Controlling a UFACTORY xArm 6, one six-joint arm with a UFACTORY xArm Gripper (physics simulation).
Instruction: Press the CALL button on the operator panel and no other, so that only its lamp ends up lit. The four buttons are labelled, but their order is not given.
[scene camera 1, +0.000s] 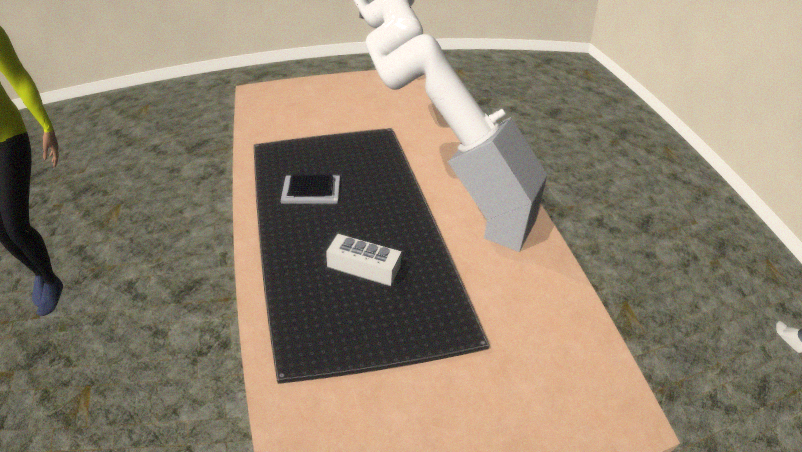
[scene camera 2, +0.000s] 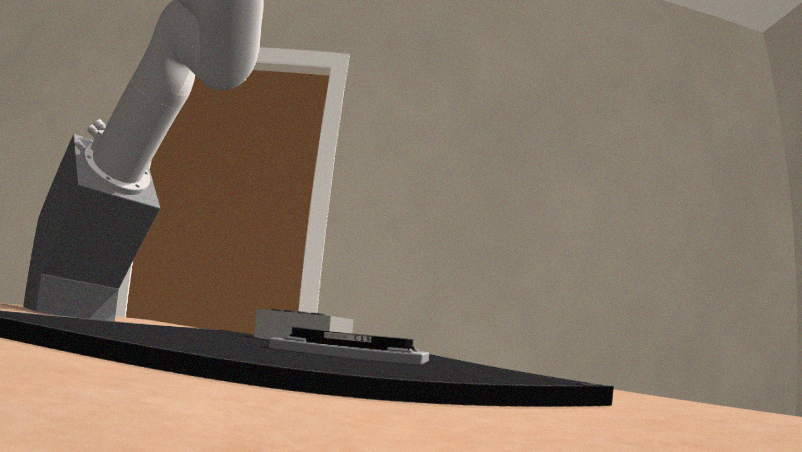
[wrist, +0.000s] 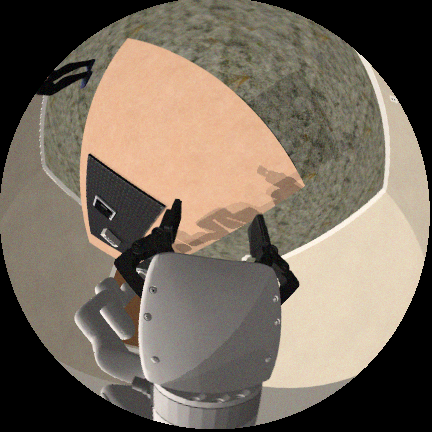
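Pixels of known places: gripper, fingertip midpoint: (wrist: 217, 214); arm's base, link origin: (scene camera 1: 479, 138) (scene camera 2: 115, 169).
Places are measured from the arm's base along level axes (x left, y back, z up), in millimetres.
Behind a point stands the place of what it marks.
Observation:
The operator panel (scene camera 1: 363, 271) {x 196, y -340, z -214 mm} (scene camera 2: 287, 323) {x 136, y -307, z -203 mm} (wrist: 109, 237) {x 128, y -336, z -184 mm} is a white box on the black perforated board (scene camera 1: 359, 320) {x 325, y -376, z -237 mm} (scene camera 2: 168, 359) {x -463, y -304, z -242 mm} (wrist: 125, 195) {x -381, y -302, z -236 mm}. Four grey round buttons stand in a row on its top in scene camera 1. The small labels beside them are too small to read, so I cannot tell which is CALL. No lamp looks lit. My gripper (wrist: 217, 214) {x -827, y -114, z 64 mm} is open and empty, high up and well away from the panel. It does not show in either scene camera; part of the arm shows there.
A light grey tray (scene camera 1: 310, 199) {x -113, y -428, z -224 mm} (scene camera 2: 348, 350) {x -228, y -414, z -228 mm} (wrist: 111, 216) holding a black block (scene camera 1: 310, 185) {x -159, y -422, z -210 mm} (scene camera 2: 381, 340) {x -216, y -447, z -214 mm} (wrist: 104, 205) {x -210, y -410, z -222 mm} lies on the board beside the panel. The arm's grey pedestal (scene camera 1: 494, 185) {x 109, y 7, z -71 mm} (scene camera 2: 89, 241) {x -2, y 22, z -123 mm} stands on the wooden table (scene camera 1: 561, 381) {x 600, y 23, z -249 mm}. A person (scene camera 1: 16, 168) stands left of the table.

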